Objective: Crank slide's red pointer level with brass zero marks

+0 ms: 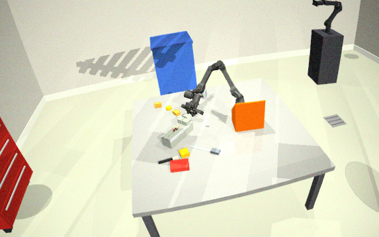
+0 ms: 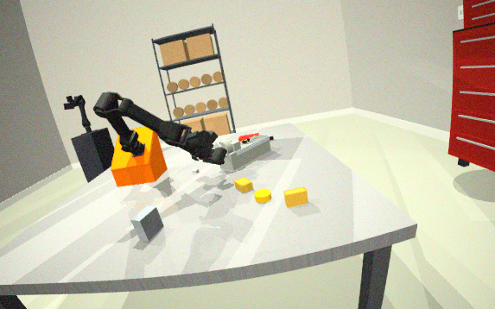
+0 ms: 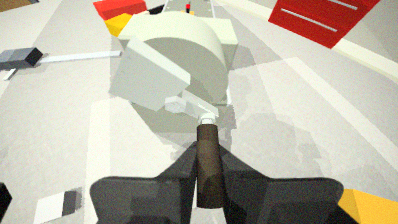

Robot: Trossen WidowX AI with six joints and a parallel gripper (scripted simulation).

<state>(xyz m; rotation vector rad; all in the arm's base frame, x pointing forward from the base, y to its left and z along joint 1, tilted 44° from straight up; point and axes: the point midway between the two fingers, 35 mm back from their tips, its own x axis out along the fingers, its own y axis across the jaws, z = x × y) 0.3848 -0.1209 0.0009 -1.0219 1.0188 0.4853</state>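
The dark brown crank handle lies 10 mm behind my gripper tip, 10 mm to the right of it and 30 mm above it. From my gripper tip the other things lie so: yellow block 50 mm ahead, 340 mm to the left, 30 mm below; grey cube 170 mm behind, 390 mm to the right, 10 mm below; red pointer 110 mm ahead, 160 mm to the left, 40 mm above.
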